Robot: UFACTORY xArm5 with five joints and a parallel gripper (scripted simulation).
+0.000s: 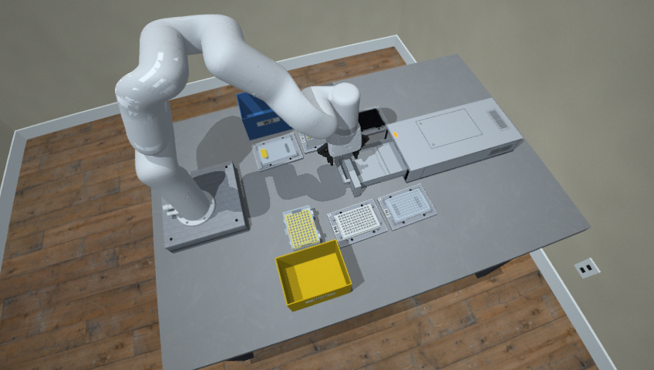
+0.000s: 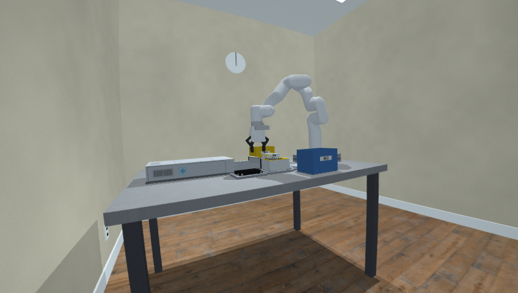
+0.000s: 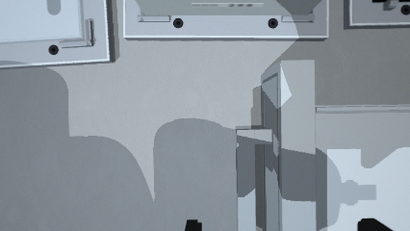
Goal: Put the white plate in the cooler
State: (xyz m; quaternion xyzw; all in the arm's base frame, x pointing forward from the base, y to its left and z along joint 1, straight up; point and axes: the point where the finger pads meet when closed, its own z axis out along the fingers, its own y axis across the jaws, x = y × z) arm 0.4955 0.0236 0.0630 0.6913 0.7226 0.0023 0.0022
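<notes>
Right now the white well plate is 190 mm to the right of my hand, 100 mm below it and 10 mm behind it. The rest, counted from my hand: drawer: 130 mm ahead, 80 mm below, 10 mm to the left; slotted nest: 190 mm to the right, 110 mm below, 10 mm behind; yellow tip rack: 180 mm to the left, 60 mm below, 30 mm behind.
</notes>
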